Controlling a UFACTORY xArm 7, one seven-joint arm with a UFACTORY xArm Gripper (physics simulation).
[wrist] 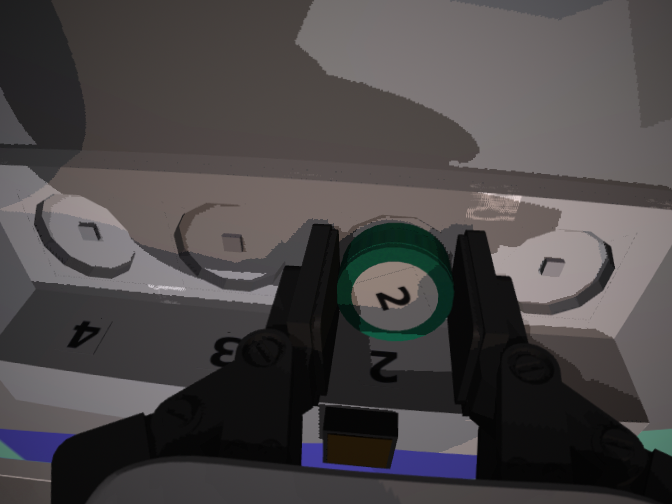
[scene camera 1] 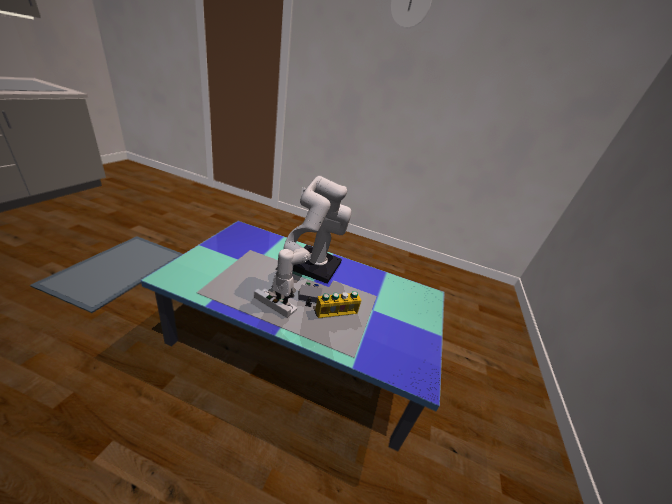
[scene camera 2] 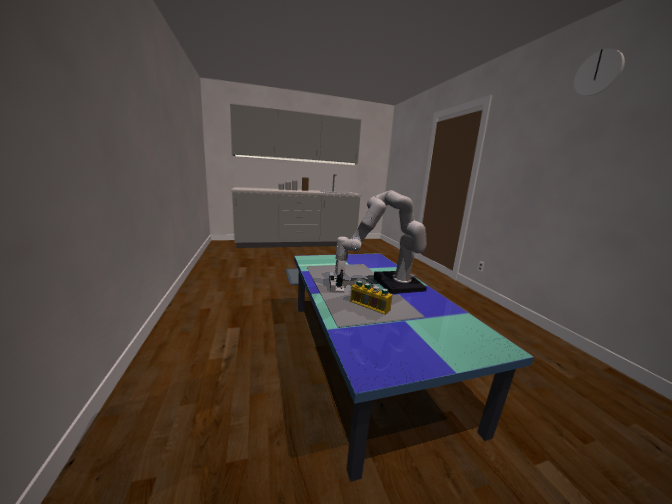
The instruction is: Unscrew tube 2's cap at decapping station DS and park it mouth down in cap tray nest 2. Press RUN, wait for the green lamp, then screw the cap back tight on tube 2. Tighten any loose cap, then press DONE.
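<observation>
In the wrist view my gripper (wrist: 396, 241) is shut on a green cap (wrist: 395, 260). The cap's grey top disc marked 2 faces the camera, so its mouth points down. The cap sits in or just over nest 2 of the pale cap tray (wrist: 162, 320) (scene camera 1: 264, 297). I cannot tell whether it touches the nest floor. Nests 1 (wrist: 553, 271), 3 (wrist: 227, 244) and 4 (wrist: 81, 235) hold nothing. In the scene views the gripper (scene camera 1: 279, 297) (scene camera 2: 338, 282) reaches straight down onto the tray. The yellow tube rack (scene camera 1: 338, 307) (scene camera 2: 370, 298) stands to its right with several capped tubes.
The tray and rack stand on a grey mat (scene camera 1: 336, 330) on the blue and green table (scene camera 1: 401, 352). A dark grey block (scene camera 1: 309, 292) sits between tray and rack. The arm's black base (scene camera 1: 320, 266) is behind them.
</observation>
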